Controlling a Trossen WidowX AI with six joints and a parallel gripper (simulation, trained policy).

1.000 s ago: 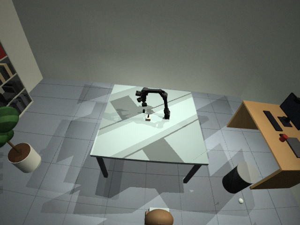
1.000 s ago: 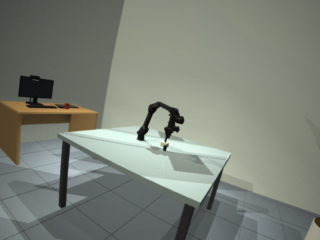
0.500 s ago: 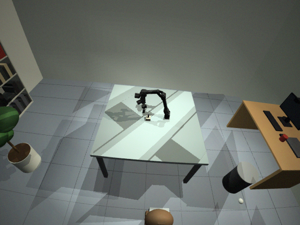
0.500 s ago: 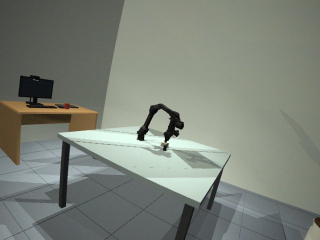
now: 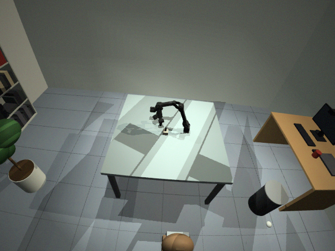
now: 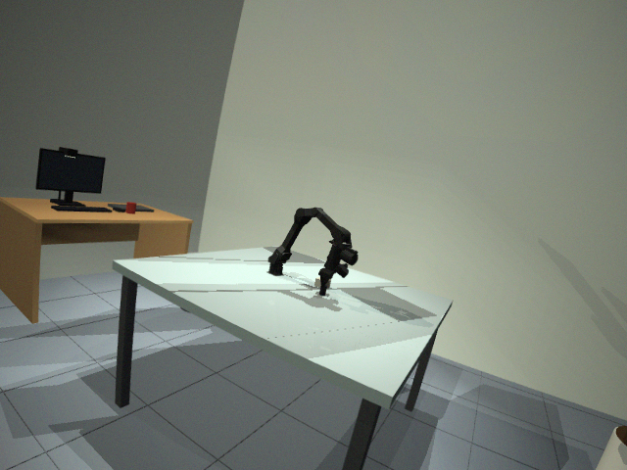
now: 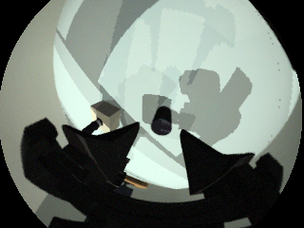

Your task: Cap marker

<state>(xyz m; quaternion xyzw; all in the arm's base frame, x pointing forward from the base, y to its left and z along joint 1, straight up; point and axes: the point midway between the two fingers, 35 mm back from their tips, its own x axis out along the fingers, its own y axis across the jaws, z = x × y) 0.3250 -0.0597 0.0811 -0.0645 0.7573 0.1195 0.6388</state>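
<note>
The dark marker cap is 20 mm below my gripper tip. The rest, counted from my gripper tip: holder block 60 mm behind, 120 mm to the left, 30 mm below.
</note>
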